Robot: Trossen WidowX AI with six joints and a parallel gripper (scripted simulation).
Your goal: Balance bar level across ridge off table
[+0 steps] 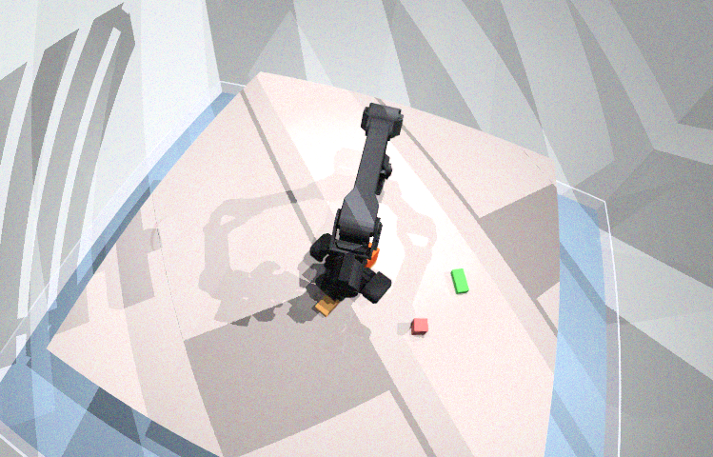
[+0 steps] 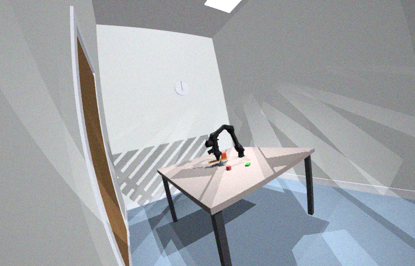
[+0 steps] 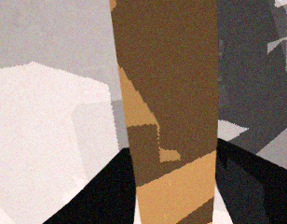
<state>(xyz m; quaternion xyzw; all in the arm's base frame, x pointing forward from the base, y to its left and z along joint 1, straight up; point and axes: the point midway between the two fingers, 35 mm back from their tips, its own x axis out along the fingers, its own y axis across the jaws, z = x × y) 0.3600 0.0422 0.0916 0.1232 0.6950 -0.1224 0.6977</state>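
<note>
Now: the teal ridge 3 cm below my gripper tip, 3 cm behind it and 1 cm to the left of it. Also, from my gripper tip: red cube 20 cm to the left, 4 cm below, 3 cm ahead; green block 28 cm to the left, 13 cm behind, 5 cm below.
</note>
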